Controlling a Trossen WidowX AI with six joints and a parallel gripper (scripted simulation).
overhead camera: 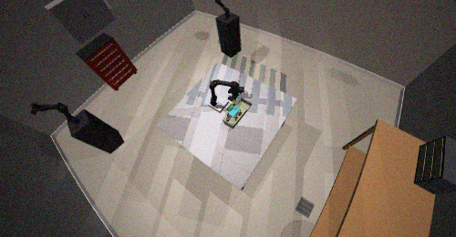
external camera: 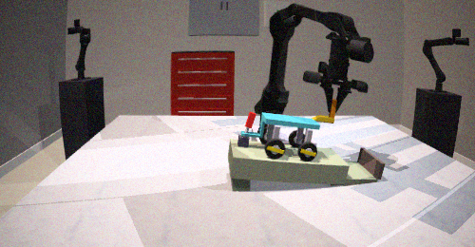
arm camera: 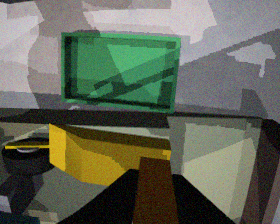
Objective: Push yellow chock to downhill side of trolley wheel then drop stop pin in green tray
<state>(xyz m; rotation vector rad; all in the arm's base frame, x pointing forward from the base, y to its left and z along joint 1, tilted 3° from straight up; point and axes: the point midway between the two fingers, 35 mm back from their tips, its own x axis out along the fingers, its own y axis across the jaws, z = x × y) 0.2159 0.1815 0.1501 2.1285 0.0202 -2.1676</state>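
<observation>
My gripper tip is now 220 mm to the left of the red-headed stop pin, 110 mm short of it and 30 mm above it. Round my gripper tip: yellow chock 20 mm to the right; then trolley 130 mm to the right, 110 mm ahead, 40 mm below; then green tray 160 mm below, 60 mm to the right, 20 mm behind.
</observation>
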